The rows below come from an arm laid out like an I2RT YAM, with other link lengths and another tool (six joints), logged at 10 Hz.
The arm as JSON. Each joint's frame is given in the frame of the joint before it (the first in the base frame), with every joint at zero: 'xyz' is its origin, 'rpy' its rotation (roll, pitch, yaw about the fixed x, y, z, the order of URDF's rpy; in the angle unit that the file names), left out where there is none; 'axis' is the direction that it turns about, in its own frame. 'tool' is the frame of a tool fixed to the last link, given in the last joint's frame.
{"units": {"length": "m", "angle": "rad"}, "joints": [
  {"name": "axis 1", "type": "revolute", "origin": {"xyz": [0.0, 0.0, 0.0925], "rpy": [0.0, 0.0, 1.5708]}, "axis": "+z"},
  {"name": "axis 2", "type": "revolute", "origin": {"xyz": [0.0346, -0.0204, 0.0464], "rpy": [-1.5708, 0.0, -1.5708]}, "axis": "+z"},
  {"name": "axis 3", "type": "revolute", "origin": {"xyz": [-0.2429, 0.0, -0.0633], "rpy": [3.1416, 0.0, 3.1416]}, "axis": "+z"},
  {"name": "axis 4", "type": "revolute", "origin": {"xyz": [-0.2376, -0.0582, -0.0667], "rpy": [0.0, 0.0, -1.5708]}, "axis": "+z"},
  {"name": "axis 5", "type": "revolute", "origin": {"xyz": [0.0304, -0.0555, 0.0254], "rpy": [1.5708, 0.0, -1.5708]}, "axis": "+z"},
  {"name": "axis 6", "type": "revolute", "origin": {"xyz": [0.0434, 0.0, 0.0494], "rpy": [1.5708, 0.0, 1.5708]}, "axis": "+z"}
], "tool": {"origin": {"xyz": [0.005, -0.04, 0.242], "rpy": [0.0, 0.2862, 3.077]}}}
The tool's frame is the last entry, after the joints.
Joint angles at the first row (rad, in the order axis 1, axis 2, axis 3, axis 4, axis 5, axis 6):
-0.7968, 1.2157, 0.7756, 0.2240, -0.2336, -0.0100
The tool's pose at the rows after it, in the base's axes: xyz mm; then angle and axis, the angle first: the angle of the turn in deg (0 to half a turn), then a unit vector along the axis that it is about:
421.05 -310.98 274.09 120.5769 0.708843 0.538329 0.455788
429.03 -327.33 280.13 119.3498 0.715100 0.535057 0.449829
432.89 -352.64 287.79 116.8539 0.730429 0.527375 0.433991
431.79 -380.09 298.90 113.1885 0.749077 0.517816 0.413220
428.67 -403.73 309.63 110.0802 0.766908 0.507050 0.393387
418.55 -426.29 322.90 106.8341 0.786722 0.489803 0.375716
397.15 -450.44 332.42 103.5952 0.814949 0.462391 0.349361
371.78 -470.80 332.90 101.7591 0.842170 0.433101 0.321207
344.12 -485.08 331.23 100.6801 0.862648 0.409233 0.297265
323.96 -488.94 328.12 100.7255 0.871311 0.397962 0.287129
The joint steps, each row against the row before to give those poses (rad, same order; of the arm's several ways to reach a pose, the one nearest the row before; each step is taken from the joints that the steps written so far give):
0.0164, 0.0488, 0.0413, 0.0226, -0.0030, -0.0059
0.0026, 0.0672, 0.0598, 0.0185, 0.0268, -0.0011
0.0001, 0.0740, 0.0664, 0.0266, 0.0553, -0.0061
-0.0008, 0.0656, 0.0573, 0.0414, 0.0717, -0.0114
-0.0023, 0.0536, 0.0554, 0.0258, 0.0635, -0.0102
-0.0107, 0.0339, 0.0433, 0.0223, 0.0589, -0.0026
-0.0203, 0.0173, 0.0210, 0.0212, 0.0706, -0.0003
-0.0284, 0.0048, 0.0003, 0.0089, 0.0541, 0.0030
-0.0391, -0.0165, -0.0221, 0.0043, 0.0249, 0.0013
-0.0355, -0.0355, -0.0354, -0.0086, -0.0102, 0.0026

